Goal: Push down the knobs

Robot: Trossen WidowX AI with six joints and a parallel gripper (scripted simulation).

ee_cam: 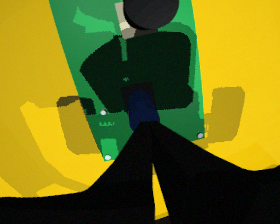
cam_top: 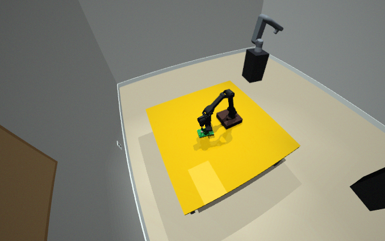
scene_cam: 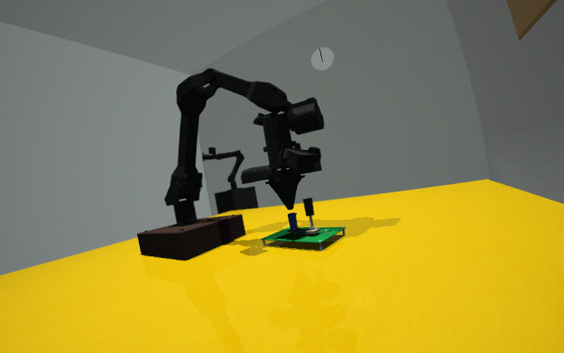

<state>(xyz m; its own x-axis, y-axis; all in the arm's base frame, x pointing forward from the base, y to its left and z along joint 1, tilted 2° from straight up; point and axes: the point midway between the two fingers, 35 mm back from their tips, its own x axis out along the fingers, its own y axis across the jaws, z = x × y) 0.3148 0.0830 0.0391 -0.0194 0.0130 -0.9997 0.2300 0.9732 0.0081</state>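
My gripper tip is now 60 mm short of the black knob and 10 mm to the left of it. Also, from my gripper tip: blue knob 20 mm below.
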